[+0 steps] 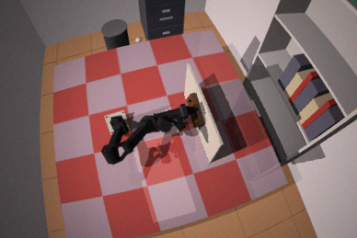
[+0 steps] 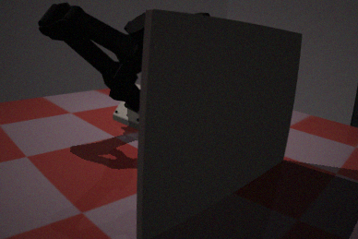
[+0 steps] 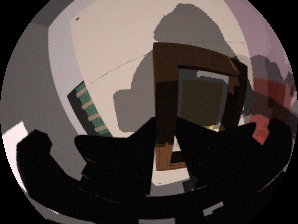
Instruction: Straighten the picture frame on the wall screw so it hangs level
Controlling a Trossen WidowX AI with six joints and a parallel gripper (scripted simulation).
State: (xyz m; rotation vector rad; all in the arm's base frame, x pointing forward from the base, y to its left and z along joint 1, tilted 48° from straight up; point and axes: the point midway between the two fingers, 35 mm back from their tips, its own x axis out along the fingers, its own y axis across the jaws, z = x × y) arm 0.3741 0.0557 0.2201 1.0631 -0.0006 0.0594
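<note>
Right now my gripper tip is 5 cm above the brown picture frame and 2 cm to the right of it. The rest, counted from my gripper tip: cream wall panel (7 cm below, 2 cm ahead).
</note>
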